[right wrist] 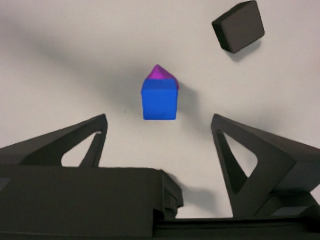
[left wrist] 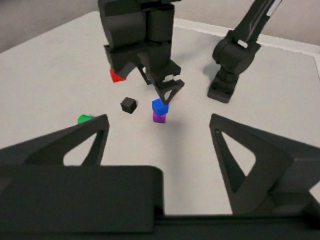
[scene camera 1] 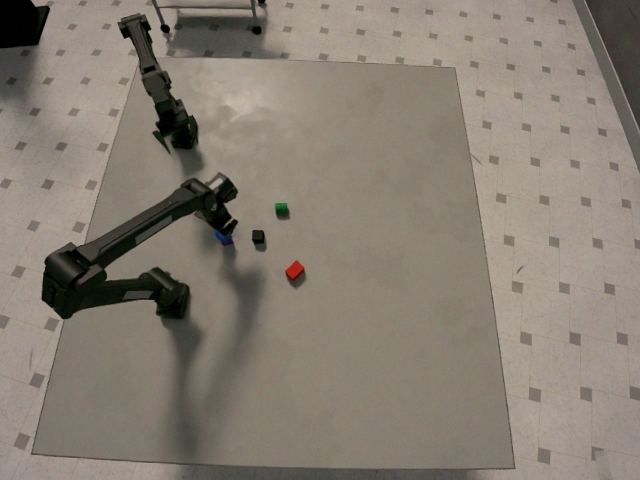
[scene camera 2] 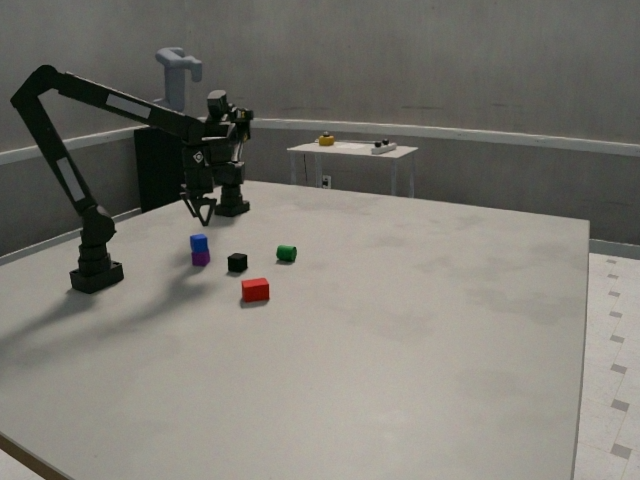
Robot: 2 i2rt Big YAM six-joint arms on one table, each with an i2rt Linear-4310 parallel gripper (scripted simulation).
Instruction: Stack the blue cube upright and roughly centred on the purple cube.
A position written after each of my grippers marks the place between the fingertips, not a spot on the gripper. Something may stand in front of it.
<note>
In view: my left gripper (left wrist: 159,119), my right gripper (scene camera 2: 200,221) and a blue cube (right wrist: 159,96).
My right gripper shows as well in the right wrist view (right wrist: 159,119) and in the left wrist view (left wrist: 157,94).
</note>
